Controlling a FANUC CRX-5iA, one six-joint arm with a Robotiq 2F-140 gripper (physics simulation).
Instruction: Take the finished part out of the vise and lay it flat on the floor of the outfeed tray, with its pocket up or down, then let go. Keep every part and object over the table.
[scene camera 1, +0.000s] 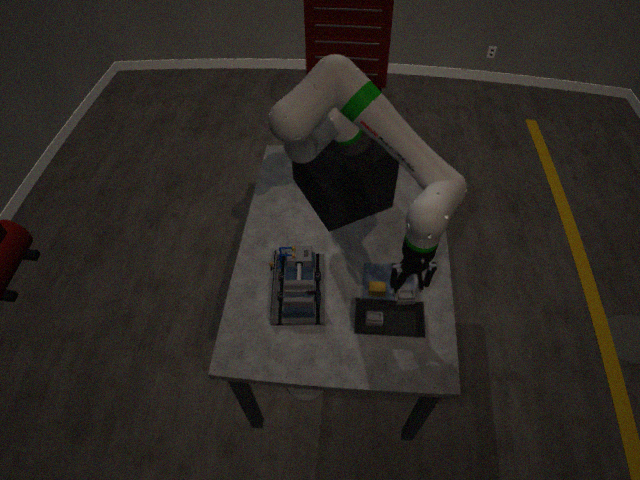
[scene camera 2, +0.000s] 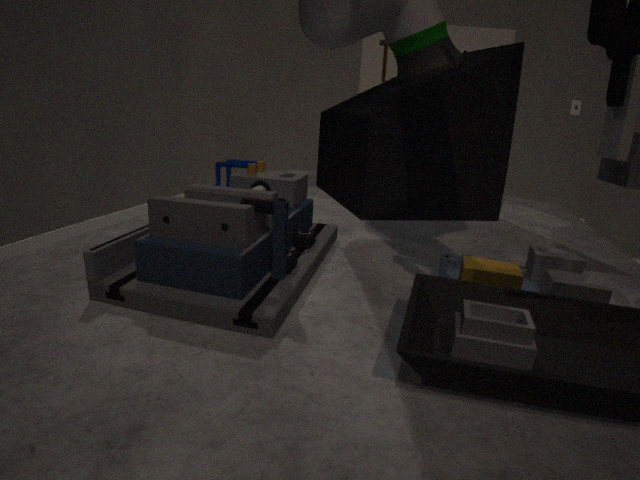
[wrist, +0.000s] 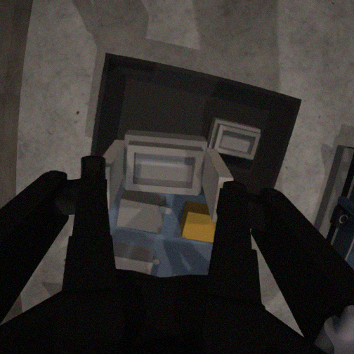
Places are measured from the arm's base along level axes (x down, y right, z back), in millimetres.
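Pixels of known places: gripper, fingertip midpoint: (scene camera 1: 405, 297); arm's base at its link origin: (scene camera 1: 354, 140) (scene camera 2: 431, 71).
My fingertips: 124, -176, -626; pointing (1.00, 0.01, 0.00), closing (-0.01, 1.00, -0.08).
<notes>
Ahead of a thing's pixels: the offset from my fingertips to its top centre, as dx, dy, dz.
My gripper (scene camera 1: 411, 287) (wrist: 163, 160) is shut on the finished part, a light grey block {-19, +0, +2} (scene camera 1: 406, 294) (scene camera 2: 612, 170) (wrist: 164, 171) with a rectangular pocket that faces the wrist camera. The part hangs in the air, and in the wrist view it overlaps the near side of the outfeed tray. The dark outfeed tray (scene camera 1: 390, 333) (scene camera 2: 516, 388) (wrist: 200, 77) stands on the table. A similar pocketed part {+122, +88, -3} (scene camera 1: 374, 317) (scene camera 2: 493, 335) (wrist: 237, 142) sits in it, pocket up. The vise {+70, +363, +120} (scene camera 1: 298, 284) (scene camera 2: 201, 222) stands to the left in scene camera 1.
A blue plate {+161, +31, +161} (scene camera 1: 377, 270) (wrist: 185, 252) adjoins the tray and carries a yellow block {+125, +78, +119} (scene camera 1: 377, 287) (scene camera 2: 491, 272) (wrist: 199, 227) and grey blocks {+125, -15, +207} (wrist: 140, 216) (scene camera 2: 555, 260). The arm's black base block (scene camera 1: 346, 186) (scene camera 2: 418, 149) stands behind. The table's right edge runs near the gripper.
</notes>
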